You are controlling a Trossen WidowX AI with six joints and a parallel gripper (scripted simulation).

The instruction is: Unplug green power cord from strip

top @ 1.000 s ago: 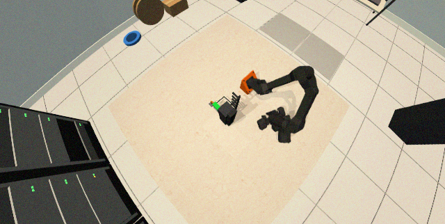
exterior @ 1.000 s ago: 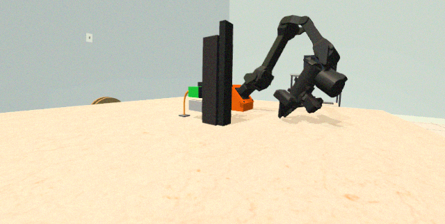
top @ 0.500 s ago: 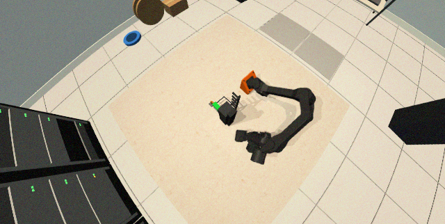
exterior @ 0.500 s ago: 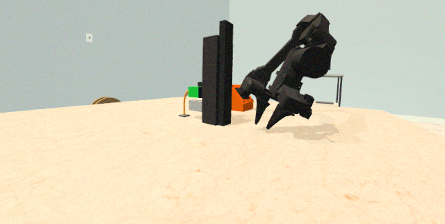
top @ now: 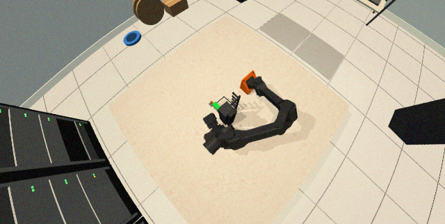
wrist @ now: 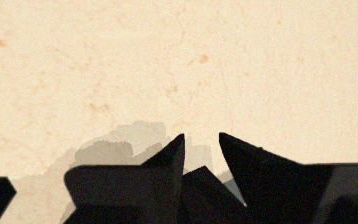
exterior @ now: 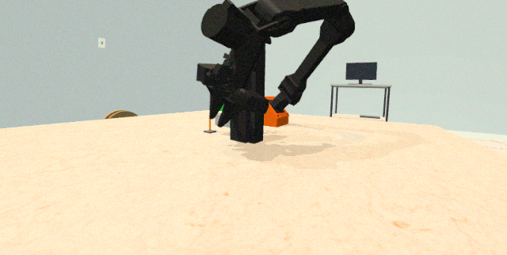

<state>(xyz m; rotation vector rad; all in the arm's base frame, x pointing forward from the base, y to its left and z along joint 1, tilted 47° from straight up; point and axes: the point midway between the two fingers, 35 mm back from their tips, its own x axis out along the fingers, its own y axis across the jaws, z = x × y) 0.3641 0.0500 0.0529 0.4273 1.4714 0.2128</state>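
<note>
My gripper tip is now 100 mm past the green plug, 60 mm to the left of it and 40 mm below it.
</note>
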